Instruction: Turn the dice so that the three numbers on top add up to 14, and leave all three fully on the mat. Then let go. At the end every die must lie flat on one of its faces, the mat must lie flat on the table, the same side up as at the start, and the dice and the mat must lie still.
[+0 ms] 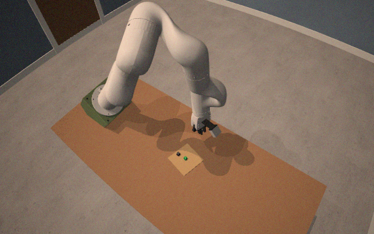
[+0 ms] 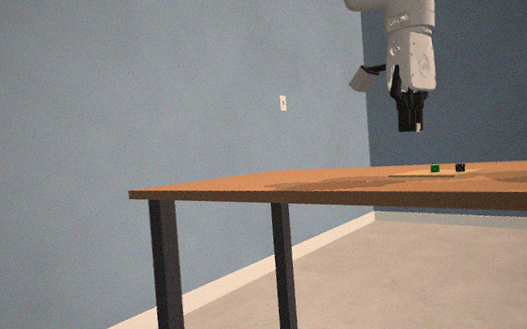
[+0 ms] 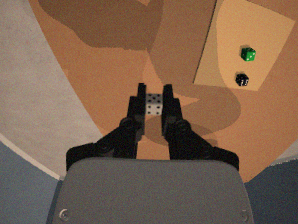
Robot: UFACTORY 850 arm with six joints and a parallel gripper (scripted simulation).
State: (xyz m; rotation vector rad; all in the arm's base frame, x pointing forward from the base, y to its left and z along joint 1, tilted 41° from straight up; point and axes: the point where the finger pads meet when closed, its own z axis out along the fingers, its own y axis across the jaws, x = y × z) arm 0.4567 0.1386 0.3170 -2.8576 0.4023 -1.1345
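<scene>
My hand is 2 cm above the white die and 1 cm past it. The rest, counted from my hand: black die (14 cm to the right, 10 cm below, 6 cm behind); green die (15 cm to the right, 10 cm below, 2 cm behind); mat (15 cm to the right, 11 cm below, 2 cm behind).
</scene>
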